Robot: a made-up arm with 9 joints.
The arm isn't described. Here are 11 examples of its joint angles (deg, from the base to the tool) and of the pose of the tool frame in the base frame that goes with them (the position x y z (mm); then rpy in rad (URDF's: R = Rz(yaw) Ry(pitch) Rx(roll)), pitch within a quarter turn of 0, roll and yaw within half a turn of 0).
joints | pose
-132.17 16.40 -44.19 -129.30 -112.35 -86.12 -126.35 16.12 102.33 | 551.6 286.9 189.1 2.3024 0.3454 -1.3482
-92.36 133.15 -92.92 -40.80 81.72 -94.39 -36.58 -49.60 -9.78 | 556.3 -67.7 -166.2 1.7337 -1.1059 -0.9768
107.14 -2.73 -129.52 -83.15 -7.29 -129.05 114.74 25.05 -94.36 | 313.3 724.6 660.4 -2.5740 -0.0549 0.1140
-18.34 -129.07 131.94 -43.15 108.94 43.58 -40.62 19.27 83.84 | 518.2 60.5 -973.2 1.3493 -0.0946 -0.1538
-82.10 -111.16 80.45 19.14 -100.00 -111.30 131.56 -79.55 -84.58 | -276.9 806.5 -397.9 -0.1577 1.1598 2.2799
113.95 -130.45 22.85 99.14 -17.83 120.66 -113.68 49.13 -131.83 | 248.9 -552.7 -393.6 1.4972 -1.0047 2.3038
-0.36 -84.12 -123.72 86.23 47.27 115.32 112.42 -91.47 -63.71 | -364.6 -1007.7 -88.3 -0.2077 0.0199 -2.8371
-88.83 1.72 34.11 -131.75 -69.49 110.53 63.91 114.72 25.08 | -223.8 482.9 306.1 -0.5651 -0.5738 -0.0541
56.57 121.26 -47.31 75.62 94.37 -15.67 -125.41 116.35 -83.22 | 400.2 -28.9 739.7 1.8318 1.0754 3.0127
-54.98 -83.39 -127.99 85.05 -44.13 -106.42 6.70 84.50 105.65 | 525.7 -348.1 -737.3 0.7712 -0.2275 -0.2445
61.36 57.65 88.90 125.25 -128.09 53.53 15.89 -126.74 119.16 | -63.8 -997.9 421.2 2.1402 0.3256 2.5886
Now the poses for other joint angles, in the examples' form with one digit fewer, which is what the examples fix.
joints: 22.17 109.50 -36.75 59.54 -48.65 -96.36 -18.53 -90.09 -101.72
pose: 178 -1002 460 2.060 -0.044 -2.213
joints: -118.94 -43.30 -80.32 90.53 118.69 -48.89 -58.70 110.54 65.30
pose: -301 -376 -432 -0.864 -0.067 -1.382
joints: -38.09 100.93 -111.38 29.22 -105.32 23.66 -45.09 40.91 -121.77
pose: 209 179 -200 0.787 0.107 -1.945
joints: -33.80 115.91 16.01 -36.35 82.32 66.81 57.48 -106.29 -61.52
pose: -177 -801 -636 -1.991 -0.213 -1.203
